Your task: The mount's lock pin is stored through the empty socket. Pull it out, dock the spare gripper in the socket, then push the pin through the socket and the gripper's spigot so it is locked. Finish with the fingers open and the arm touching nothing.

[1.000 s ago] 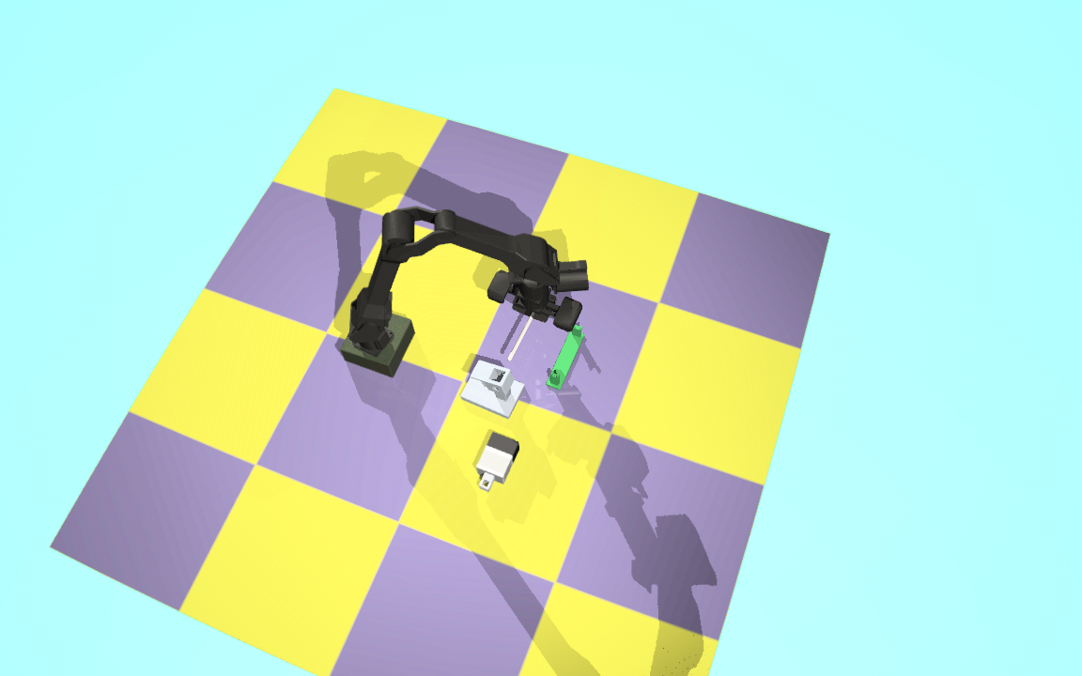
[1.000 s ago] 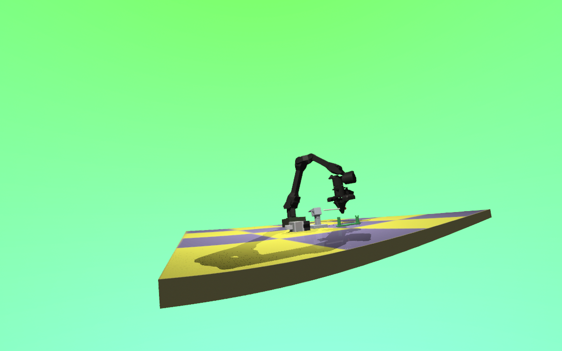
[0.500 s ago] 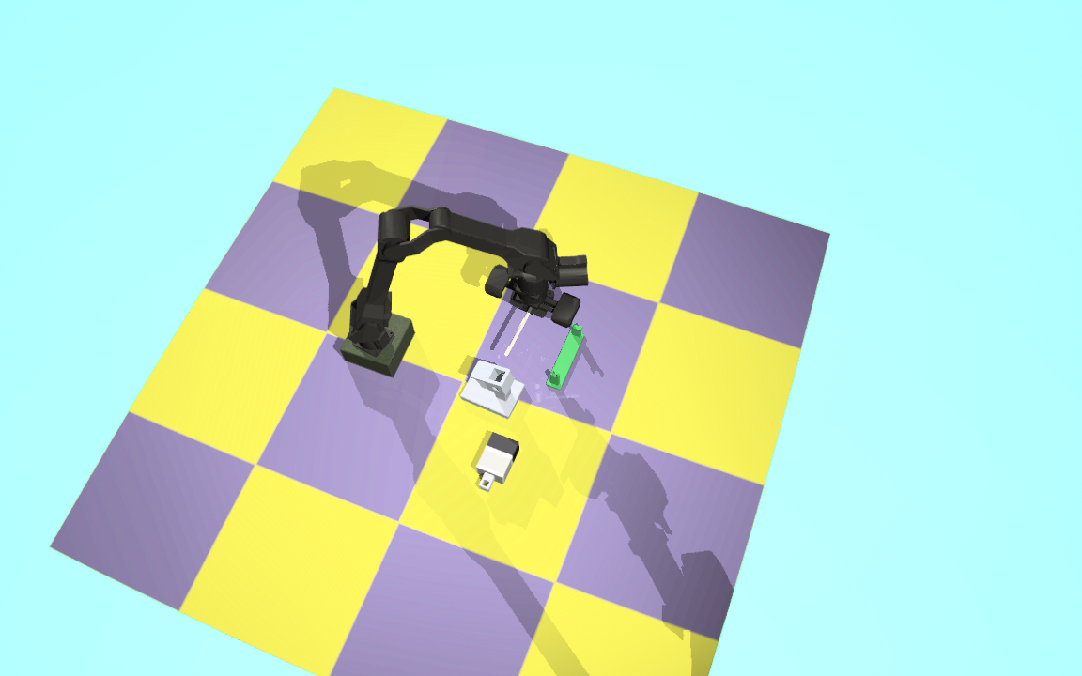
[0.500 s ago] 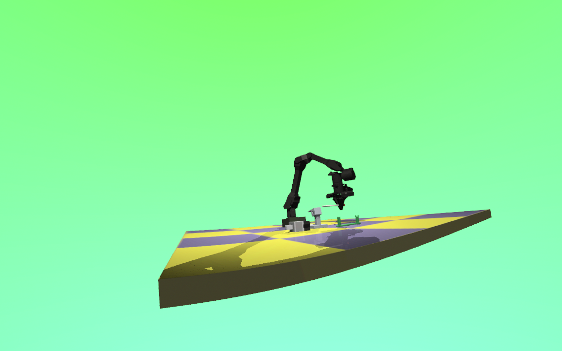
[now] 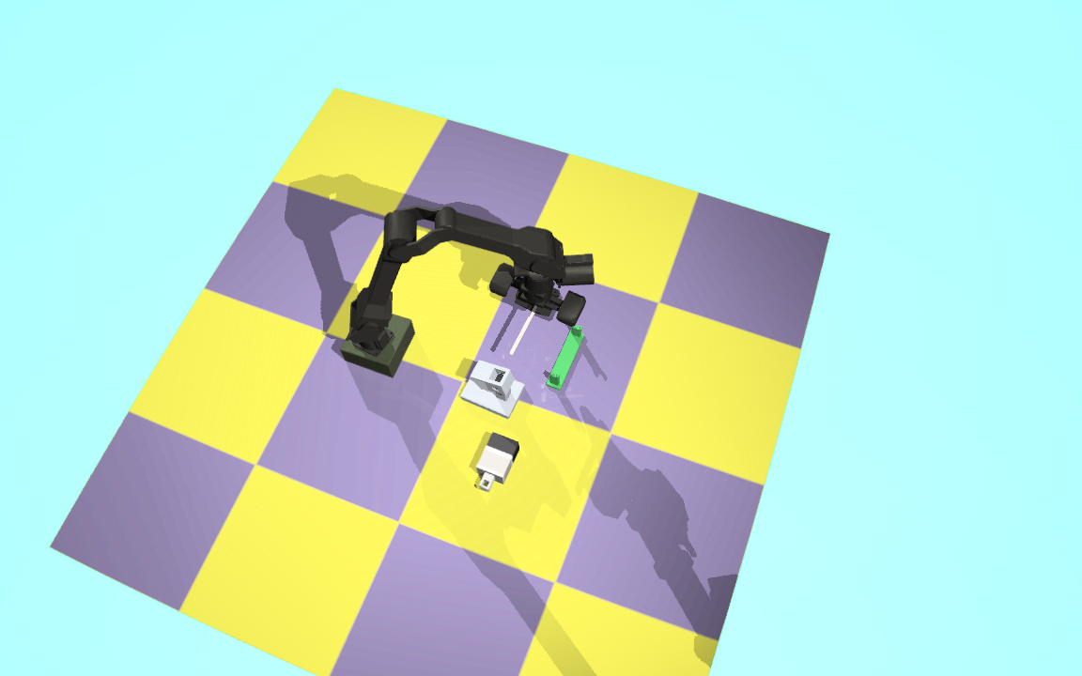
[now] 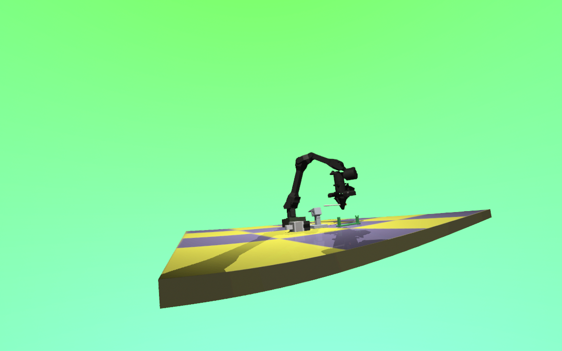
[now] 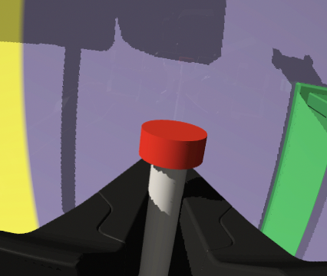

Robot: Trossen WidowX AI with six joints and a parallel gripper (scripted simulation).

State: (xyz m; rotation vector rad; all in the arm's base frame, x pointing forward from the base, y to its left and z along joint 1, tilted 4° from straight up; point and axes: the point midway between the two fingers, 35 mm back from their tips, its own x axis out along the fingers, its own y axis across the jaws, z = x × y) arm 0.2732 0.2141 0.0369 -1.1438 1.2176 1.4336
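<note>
Right now my gripper tip is 9 cm short of the green cradle, 3 cm to the left of it and 6 cm above it. From my gripper tip the other things lie so: spare gripper: 9 cm ahead, 31 cm to the right, 6 cm below; then socket: 1 cm ahead, 17 cm to the right, 3 cm below.
</note>
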